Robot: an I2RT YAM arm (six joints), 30 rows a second.
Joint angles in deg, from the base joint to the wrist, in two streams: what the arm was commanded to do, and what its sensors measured. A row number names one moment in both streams.
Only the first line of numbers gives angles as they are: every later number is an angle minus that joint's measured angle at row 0.
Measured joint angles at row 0:
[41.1 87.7 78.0 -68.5 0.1 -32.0]
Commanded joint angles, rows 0 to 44:
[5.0 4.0 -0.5 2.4 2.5 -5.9]
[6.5 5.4 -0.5 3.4 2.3 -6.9]
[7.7 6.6 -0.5 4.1 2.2 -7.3]
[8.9 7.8 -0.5 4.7 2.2 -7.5]
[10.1 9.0 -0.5 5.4 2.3 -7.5]
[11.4 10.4 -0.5 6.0 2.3 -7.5]
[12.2 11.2 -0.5 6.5 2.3 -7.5]
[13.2 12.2 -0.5 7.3 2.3 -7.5]
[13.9 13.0 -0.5 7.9 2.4 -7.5]
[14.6 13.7 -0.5 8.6 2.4 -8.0]
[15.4 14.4 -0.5 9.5 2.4 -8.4]
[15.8 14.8 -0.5 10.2 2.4 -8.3]
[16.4 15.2 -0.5 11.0 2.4 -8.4]
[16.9 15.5 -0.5 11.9 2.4 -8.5]
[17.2 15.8 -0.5 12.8 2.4 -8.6]
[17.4 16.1 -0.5 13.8 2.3 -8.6]
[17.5 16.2 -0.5 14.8 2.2 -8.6]
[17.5 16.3 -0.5 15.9 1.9 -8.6]
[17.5 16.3 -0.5 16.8 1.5 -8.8]
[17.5 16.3 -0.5 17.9 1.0 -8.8]
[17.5 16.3 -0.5 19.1 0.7 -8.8]
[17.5 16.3 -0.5 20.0 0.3 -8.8]
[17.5 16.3 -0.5 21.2 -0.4 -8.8]
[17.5 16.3 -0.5 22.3 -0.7 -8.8]
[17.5 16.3 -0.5 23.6 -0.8 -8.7]
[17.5 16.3 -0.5 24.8 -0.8 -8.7]
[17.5 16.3 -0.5 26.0 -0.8 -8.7]
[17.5 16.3 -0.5 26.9 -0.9 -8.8]
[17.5 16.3 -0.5 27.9 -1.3 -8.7]
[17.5 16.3 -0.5 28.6 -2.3 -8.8]
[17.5 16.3 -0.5 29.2 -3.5 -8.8]
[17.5 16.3 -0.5 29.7 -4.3 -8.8]
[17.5 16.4 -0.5 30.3 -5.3 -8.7]
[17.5 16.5 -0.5 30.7 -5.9 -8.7]
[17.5 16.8 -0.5 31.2 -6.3 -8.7]
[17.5 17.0 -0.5 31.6 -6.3 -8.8]
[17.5 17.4 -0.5 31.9 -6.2 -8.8]
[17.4 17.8 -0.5 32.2 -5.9 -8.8]
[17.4 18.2 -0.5 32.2 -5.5 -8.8]
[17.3 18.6 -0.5 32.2 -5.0 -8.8]
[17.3 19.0 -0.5 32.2 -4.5 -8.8]
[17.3 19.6 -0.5 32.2 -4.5 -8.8]
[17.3 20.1 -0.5 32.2 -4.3 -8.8]
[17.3 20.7 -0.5 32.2 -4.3 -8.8]
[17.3 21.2 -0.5 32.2 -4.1 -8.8]
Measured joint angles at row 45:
[17.4 19.3 -0.2 32.1 -4.0 -8.4]
